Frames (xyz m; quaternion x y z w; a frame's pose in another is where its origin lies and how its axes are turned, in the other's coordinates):
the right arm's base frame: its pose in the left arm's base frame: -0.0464 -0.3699 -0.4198 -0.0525 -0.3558 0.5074 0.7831
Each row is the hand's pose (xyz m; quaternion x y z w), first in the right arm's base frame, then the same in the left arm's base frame.
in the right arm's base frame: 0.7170 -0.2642 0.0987 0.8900 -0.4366 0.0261 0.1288
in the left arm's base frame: 0.2597 0.0724 0.1318 -0.9024 -0.0652 -0.4254 0.0210
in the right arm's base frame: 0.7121 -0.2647 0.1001 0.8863 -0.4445 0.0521 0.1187
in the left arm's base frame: 0.2581 0.0677 0.1306 -0.8948 -0.0621 -0.4397 0.0451
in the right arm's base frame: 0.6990 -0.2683 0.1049 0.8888 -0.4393 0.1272 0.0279
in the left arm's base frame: 0.2549 0.0537 0.1292 -0.8722 -0.1037 -0.4531 0.1523
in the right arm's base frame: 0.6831 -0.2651 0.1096 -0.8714 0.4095 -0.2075 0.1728
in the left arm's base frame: 0.2459 0.0407 0.1232 -0.8254 -0.1938 -0.4064 0.3406
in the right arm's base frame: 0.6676 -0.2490 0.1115 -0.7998 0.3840 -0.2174 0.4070
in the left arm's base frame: 0.2289 0.0350 0.1097 -0.7651 -0.2613 -0.2684 0.5236
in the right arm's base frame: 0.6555 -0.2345 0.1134 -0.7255 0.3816 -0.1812 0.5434
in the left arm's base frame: 0.2140 0.0314 0.0986 -0.7258 -0.2721 -0.1443 0.6151
